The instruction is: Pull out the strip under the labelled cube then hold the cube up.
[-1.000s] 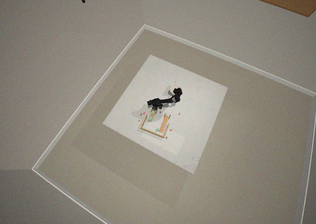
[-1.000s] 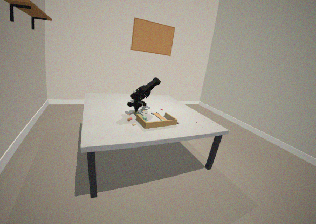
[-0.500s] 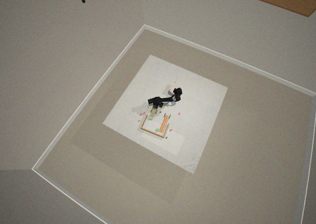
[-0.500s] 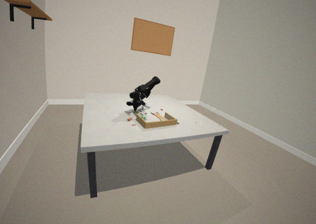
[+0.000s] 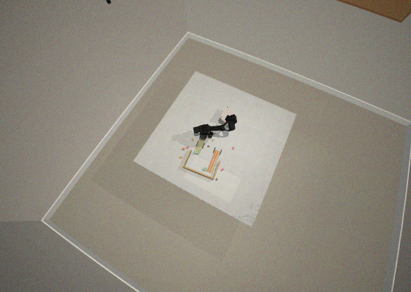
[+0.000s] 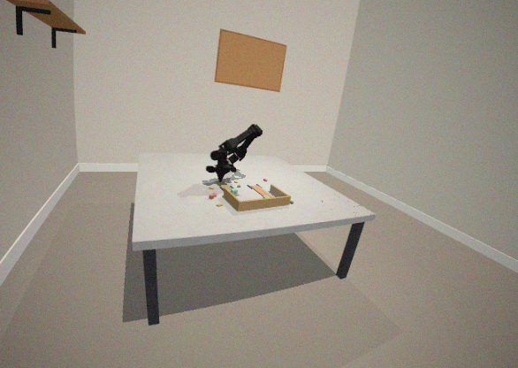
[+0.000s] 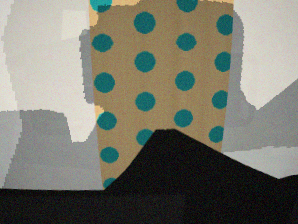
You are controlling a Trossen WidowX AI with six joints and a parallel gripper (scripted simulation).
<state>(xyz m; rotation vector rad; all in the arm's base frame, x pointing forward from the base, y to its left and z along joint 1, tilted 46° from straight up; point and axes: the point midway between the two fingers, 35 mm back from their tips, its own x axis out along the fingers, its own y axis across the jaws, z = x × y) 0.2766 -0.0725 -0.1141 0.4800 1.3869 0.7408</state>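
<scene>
The strip lies 9 cm ahead of my gripper tip and 2 cm to the left of it.
</scene>
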